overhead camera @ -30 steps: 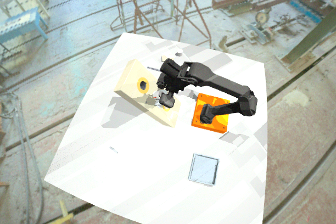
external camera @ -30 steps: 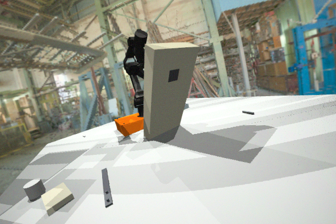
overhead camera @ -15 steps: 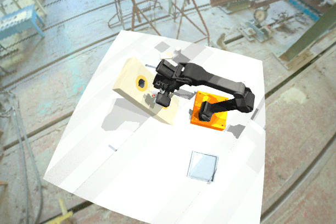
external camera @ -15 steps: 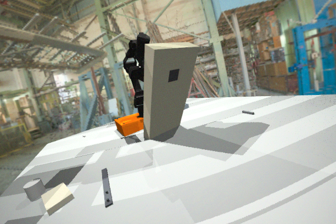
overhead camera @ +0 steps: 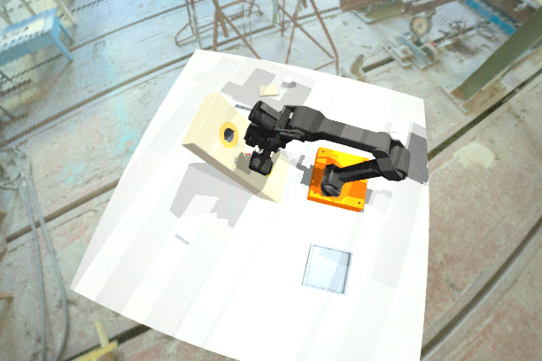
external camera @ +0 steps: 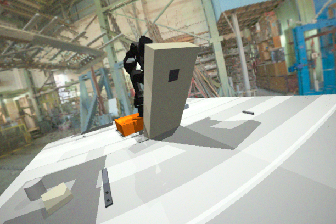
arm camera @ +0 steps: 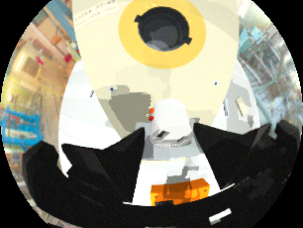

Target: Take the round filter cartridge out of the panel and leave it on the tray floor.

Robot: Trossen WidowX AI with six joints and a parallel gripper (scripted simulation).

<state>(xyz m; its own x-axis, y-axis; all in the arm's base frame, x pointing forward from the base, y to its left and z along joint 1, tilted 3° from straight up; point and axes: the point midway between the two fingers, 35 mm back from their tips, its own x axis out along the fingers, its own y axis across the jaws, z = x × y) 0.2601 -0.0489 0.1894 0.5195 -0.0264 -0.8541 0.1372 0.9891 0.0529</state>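
Now: the tray 300 mm behind my gripper tip, 330 mm to the left of it and 200 mm below it. Also, from my gripper tip: cream block (10 mm ahead, 440 mm to the right, 210 mm below); then grey bar (240 mm ahead, 290 mm to the left, 210 mm below); then round filter cartridge (right at my gripper tip).
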